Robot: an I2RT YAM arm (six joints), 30 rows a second.
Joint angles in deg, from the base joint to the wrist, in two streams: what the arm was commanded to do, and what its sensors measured. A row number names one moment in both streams.
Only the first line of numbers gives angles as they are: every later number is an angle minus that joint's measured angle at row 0.
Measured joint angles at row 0:
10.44, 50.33, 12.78, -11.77, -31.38, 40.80
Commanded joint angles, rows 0 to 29:
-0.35, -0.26, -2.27, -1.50, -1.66, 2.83
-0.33, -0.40, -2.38, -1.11, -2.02, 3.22
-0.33, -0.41, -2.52, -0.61, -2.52, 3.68
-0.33, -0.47, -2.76, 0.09, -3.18, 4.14
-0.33, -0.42, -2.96, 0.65, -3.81, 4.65
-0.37, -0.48, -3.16, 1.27, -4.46, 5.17
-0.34, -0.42, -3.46, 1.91, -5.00, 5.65
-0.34, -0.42, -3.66, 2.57, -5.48, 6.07
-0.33, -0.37, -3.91, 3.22, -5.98, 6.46
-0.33, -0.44, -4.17, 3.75, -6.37, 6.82
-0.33, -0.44, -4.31, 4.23, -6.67, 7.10
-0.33, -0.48, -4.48, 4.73, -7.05, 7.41
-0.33, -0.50, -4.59, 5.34, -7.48, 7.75
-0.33, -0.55, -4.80, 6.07, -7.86, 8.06
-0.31, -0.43, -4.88, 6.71, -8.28, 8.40
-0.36, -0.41, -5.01, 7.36, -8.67, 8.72
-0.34, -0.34, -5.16, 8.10, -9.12, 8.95
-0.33, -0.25, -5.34, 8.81, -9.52, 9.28
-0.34, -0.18, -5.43, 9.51, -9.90, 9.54
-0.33, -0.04, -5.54, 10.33, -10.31, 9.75
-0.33, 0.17, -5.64, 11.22, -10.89, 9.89
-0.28, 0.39, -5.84, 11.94, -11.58, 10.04
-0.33, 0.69, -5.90, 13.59, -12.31, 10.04
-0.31, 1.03, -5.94, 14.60, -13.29, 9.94
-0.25, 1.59, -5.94, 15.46, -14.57, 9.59
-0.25, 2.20, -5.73, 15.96, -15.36, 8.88
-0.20, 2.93, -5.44, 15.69, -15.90, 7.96
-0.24, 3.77, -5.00, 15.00, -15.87, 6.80
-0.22, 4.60, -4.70, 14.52, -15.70, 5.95
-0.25, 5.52, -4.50, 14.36, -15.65, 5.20
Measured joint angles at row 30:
0.02, 3.01, -5.27, 12.68, -13.42, 8.43
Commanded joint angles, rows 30 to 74:
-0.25, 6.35, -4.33, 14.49, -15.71, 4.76
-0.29, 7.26, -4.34, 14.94, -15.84, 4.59
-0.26, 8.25, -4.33, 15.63, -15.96, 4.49
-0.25, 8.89, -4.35, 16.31, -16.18, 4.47
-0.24, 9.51, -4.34, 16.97, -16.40, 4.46
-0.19, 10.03, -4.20, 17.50, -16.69, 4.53
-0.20, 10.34, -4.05, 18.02, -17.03, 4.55
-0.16, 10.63, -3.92, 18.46, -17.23, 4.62
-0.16, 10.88, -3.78, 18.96, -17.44, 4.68
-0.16, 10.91, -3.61, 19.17, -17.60, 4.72
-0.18, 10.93, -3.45, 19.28, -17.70, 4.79
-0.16, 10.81, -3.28, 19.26, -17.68, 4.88
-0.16, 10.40, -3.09, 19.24, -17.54, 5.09
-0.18, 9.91, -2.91, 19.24, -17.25, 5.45
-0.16, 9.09, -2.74, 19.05, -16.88, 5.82
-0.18, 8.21, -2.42, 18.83, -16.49, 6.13
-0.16, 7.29, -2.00, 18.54, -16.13, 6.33
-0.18, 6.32, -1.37, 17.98, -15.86, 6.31
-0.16, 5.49, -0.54, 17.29, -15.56, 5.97
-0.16, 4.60, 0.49, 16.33, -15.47, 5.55
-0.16, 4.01, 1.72, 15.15, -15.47, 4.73
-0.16, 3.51, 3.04, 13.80, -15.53, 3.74
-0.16, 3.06, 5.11, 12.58, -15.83, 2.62
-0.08, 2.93, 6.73, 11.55, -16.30, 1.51
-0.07, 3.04, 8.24, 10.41, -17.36, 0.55
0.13, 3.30, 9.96, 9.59, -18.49, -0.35
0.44, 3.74, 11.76, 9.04, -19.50, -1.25
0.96, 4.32, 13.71, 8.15, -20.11, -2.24
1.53, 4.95, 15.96, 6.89, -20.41, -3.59
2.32, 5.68, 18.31, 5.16, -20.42, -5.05
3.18, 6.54, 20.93, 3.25, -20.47, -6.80
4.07, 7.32, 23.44, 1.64, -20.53, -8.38
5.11, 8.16, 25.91, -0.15, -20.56, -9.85
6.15, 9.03, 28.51, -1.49, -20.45, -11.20
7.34, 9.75, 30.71, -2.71, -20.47, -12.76
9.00, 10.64, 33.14, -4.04, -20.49, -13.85
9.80, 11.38, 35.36, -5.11, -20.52, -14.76
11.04, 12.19, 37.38, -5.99, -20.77, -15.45
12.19, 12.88, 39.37, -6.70, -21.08, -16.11
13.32, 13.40, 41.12, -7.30, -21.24, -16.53
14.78, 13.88, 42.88, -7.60, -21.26, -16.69
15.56, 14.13, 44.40, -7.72, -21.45, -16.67
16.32, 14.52, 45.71, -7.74, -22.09, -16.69
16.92, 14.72, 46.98, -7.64, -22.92, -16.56
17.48, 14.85, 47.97, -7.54, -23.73, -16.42
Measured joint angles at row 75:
15.49, 14.51, 43.91, -5.44, -20.74, -14.19
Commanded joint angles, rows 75 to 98:
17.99, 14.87, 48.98, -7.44, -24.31, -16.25
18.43, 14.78, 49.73, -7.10, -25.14, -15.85
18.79, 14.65, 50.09, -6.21, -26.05, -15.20
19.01, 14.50, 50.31, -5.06, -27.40, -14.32
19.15, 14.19, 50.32, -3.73, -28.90, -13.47
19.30, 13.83, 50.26, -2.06, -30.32, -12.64
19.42, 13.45, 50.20, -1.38, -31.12, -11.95
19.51, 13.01, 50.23, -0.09, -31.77, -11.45
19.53, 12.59, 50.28, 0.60, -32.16, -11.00
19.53, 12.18, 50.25, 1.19, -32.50, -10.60
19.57, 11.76, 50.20, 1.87, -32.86, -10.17
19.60, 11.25, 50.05, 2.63, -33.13, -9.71
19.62, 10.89, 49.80, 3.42, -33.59, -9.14
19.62, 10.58, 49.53, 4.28, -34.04, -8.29
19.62, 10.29, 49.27, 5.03, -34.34, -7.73
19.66, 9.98, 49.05, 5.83, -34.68, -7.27
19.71, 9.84, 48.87, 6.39, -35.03, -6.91
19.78, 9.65, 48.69, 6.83, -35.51, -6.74
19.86, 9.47, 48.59, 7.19, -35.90, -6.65
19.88, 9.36, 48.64, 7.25, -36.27, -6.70
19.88, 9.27, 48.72, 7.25, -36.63, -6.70
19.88, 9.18, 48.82, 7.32, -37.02, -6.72
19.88, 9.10, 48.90, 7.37, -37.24, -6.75
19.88, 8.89, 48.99, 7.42, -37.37, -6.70
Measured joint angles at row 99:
19.47, 9.98, 48.95, 4.59, -34.81, -7.48
